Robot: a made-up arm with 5 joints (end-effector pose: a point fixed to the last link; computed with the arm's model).
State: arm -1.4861 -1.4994 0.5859 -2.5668 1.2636
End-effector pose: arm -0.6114 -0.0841 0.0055 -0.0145 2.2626 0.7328
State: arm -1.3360 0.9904 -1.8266 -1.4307 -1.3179
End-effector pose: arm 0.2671 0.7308 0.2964 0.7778 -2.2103 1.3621
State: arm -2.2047 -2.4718 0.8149 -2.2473 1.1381
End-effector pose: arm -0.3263 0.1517 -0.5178 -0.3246 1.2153 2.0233
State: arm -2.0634 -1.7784 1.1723 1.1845 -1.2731
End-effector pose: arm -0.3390 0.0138 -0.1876 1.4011 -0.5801 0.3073
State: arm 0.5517 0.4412 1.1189 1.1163 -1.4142
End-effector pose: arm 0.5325 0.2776 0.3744 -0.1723 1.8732 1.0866
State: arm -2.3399 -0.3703 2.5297 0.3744 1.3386
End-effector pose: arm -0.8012 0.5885 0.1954 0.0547 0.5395 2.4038
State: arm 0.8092 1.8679 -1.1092 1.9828 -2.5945
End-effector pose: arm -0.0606 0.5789 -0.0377 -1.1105 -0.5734 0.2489
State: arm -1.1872 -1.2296 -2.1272 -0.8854 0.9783
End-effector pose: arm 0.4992 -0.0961 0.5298 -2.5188 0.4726 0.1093
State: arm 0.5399 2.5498 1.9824 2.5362 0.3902
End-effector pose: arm 0.0434 0.0985 0.8326 -1.2578 0.0426 -0.1686
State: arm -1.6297 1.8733 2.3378 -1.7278 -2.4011
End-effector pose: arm -0.3985 0.5938 -0.3581 0.7711 -1.0198 1.3638
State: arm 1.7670 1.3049 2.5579 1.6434 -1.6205
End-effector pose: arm 0.4217 0.6189 0.3921 -0.8193 2.0854 1.5186
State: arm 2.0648 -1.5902 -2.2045 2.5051 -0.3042
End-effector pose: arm -0.3538 0.0848 -0.0499 2.0503 1.4495 -0.3576
